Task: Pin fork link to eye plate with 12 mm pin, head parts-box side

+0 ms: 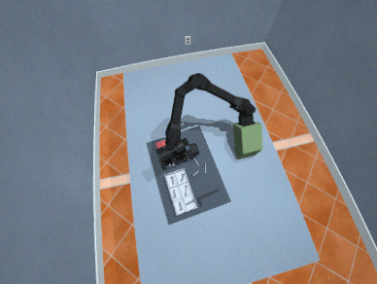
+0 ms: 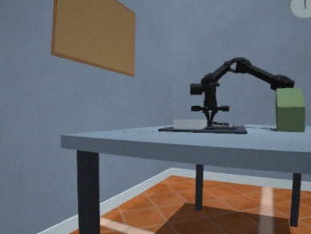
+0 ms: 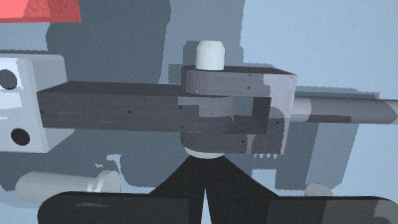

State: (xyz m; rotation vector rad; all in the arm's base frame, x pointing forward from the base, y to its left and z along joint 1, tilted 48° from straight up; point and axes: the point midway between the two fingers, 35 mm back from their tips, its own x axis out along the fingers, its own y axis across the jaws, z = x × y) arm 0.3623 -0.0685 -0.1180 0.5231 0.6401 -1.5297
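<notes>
My gripper is now 3 cm to the left of the eye plate, 3 cm above it and 2 cm short of it. From my hand the other things lie so: thick headed pin: 7 cm ahead, 3 cm below, 2 cm to the left; dark mat: 7 cm to the left, 4 cm below; thin headed pin: 7 cm behind, 4 cm to the left, 3 cm below.
</notes>
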